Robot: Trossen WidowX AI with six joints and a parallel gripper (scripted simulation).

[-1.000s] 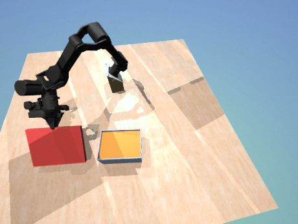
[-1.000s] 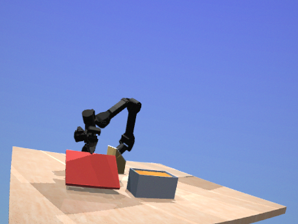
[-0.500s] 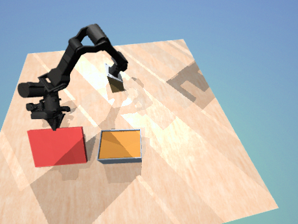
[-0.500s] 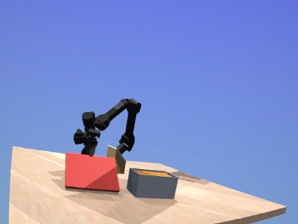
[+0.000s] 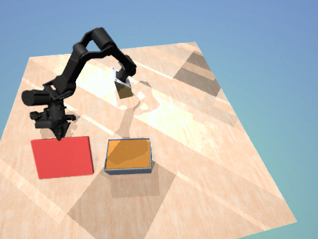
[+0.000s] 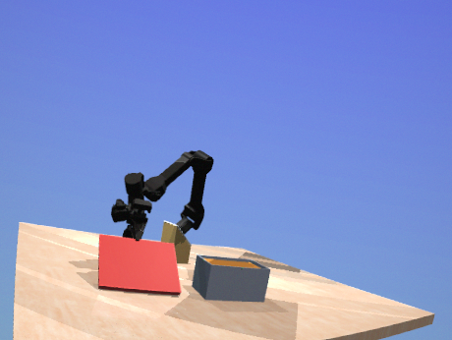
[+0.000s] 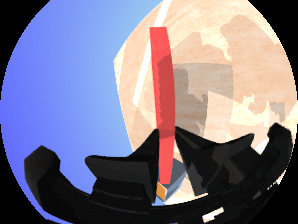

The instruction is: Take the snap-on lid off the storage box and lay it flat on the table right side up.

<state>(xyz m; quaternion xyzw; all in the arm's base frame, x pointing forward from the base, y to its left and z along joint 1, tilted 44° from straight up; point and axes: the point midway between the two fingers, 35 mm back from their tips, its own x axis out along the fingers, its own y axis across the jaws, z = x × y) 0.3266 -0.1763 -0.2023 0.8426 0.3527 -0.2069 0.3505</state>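
Now: gripper tip 7 cm short of the red lid and 5 cm above it. From my gripper tip the other things lie so: blue-grey box (10 cm ahead, 29 cm to the left, 7 cm below).
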